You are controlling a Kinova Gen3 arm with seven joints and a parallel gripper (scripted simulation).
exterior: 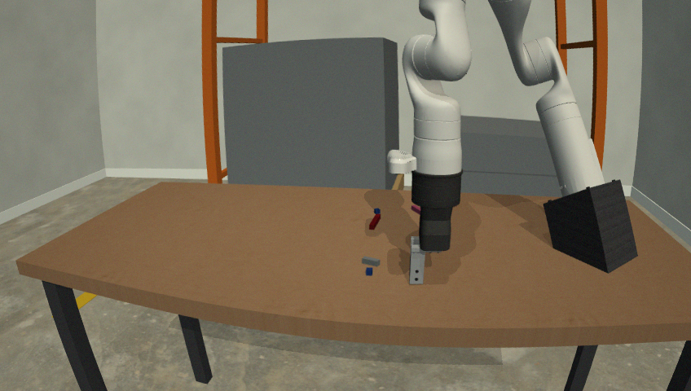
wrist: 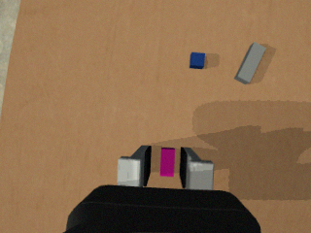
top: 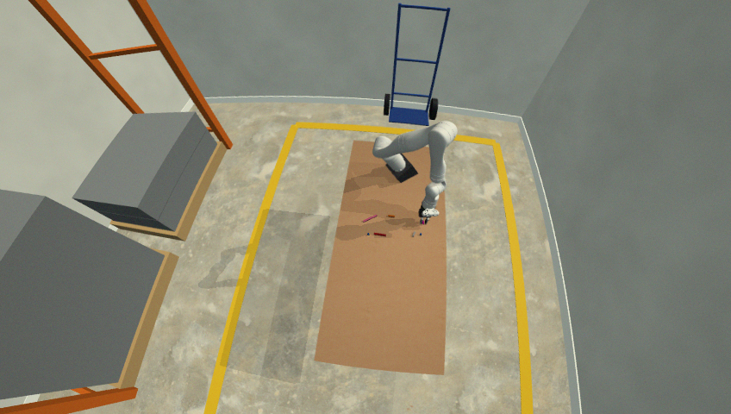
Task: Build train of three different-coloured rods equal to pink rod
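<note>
My hand is 20 mm above the magenta rod. From my hand the other things lie so: red rod 260 mm to the right, 90 mm ahead, 20 mm below; then grey rod 80 mm ahead, 60 mm to the right, 20 mm below; then orange rod 190 mm to the right, 30 mm behind, 20 mm below.
</note>
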